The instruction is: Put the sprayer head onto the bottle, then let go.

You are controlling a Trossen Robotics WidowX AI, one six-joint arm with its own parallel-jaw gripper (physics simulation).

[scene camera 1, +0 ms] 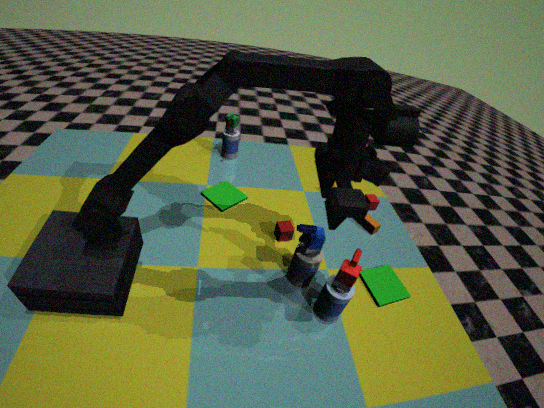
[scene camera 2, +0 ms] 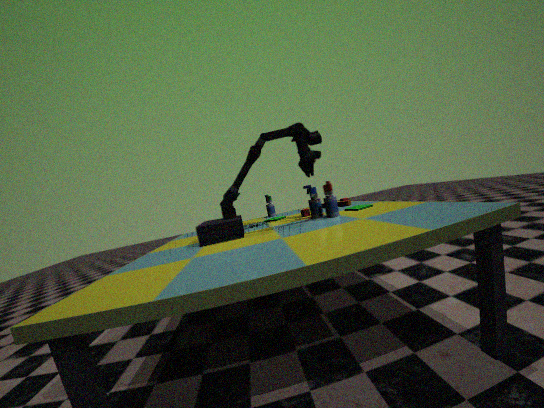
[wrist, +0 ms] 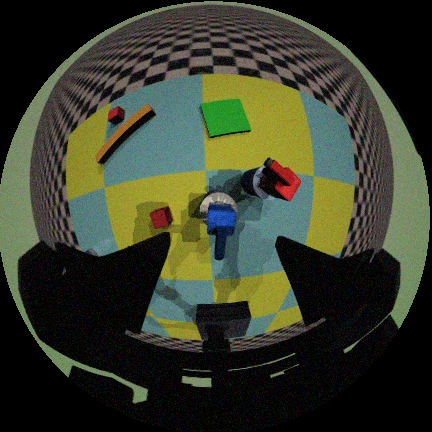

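Pixels of known places: gripper, fingertip midpoint: (scene camera 1: 327,212) (scene camera 2: 310,176) (wrist: 225,240); arm's base at its link origin: (scene camera 1: 103,237) (scene camera 2: 229,218) (wrist: 215,327).
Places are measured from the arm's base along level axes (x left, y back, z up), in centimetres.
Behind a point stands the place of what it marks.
Note:
A blue sprayer head (scene camera 1: 315,236) {x -7.4, y -43.6, z 6.7 cm} (scene camera 2: 313,191) {x -8.1, y -44.0, z 4.6 cm} (wrist: 221,219) {x -6.5, y -44.8, z 6.7 cm} sits upright on top of a bottle (scene camera 1: 303,270) {x -9.2, y -42.7, z -2.4 cm} (scene camera 2: 315,207) {x -9.2, y -42.9, z -3.5 cm} (wrist: 218,199) {x -6.7, y -46.3, z 0.5 cm} with a blue band and pale shoulders. The bottle stands on the table, and the nozzle points toward the robot's base. My gripper (scene camera 1: 331,212) {x -6.4, y -44.9, z 12.4 cm} (scene camera 2: 310,175) {x -6.4, y -44.9, z 12.4 cm} (wrist: 225,240) {x -6.4, y -44.9, z 12.4 cm} is open and empty, above the blue head and apart from it. In the wrist view the fingers stand wide on either side of the nozzle. How deep the head sits on the neck is hard to tell.
A bottle (scene camera 1: 333,301) {x -18.3, y -46.2, z -0.9 cm} (scene camera 2: 331,206) {x -18.7, y -46.9, z -3.8 cm} with a red head (scene camera 1: 349,272) {x -16.8, y -47.4, z 6.7 cm} (wrist: 287,185) {x -15.0, y -48.1, z 7.7 cm} stands close beside. A green-headed bottle (scene camera 1: 230,144) {x 46.5, y -31.4, z -2.7 cm} stands farther back. Green tiles (scene camera 1: 224,195) {x 23.9, y -28.1, z -8.0 cm} (scene camera 1: 385,285) {x -12.3, y -65.9, z -8.0 cm}, red cubes (scene camera 1: 284,230) {x 5.7, y -42.4, z -5.0 cm} (scene camera 1: 372,201) {x 17.5, y -75.9, z -5.1 cm} and an orange bar (scene camera 1: 371,223) {x 8.0, y -70.9, z -5.9 cm} (wrist: 122,134) {x 15.5, y -67.5, z -6.4 cm} lie around.

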